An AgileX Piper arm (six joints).
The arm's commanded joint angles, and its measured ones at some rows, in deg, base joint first. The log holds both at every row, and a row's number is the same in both.
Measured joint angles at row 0:
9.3 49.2 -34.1 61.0 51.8 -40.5
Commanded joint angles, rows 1 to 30:
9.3 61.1 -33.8 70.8 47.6 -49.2
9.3 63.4 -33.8 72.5 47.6 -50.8
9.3 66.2 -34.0 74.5 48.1 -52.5
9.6 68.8 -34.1 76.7 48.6 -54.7
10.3 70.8 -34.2 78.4 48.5 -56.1
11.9 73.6 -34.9 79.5 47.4 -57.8
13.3 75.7 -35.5 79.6 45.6 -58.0
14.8 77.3 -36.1 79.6 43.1 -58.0
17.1 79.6 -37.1 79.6 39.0 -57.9
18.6 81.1 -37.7 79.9 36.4 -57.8
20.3 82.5 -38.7 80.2 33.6 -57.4
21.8 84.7 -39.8 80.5 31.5 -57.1
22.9 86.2 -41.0 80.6 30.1 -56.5
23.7 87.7 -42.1 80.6 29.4 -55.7
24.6 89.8 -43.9 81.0 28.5 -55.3
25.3 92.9 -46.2 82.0 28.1 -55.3
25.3 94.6 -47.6 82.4 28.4 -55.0
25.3 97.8 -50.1 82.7 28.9 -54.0
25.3 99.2 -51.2 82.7 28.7 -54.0
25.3 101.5 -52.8 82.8 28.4 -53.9
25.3 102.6 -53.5 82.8 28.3 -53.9
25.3 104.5 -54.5 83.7 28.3 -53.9
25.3 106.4 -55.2 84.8 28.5 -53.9
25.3 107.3 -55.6 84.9 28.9 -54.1
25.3 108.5 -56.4 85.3 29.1 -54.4
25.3 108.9 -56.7 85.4 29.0 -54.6
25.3 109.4 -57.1 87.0 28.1 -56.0
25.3 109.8 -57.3 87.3 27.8 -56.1
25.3 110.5 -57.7 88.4 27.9 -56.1
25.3 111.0 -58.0 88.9 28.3 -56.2
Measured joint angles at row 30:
25.2 109.9 -56.8 86.7 28.1 -55.0
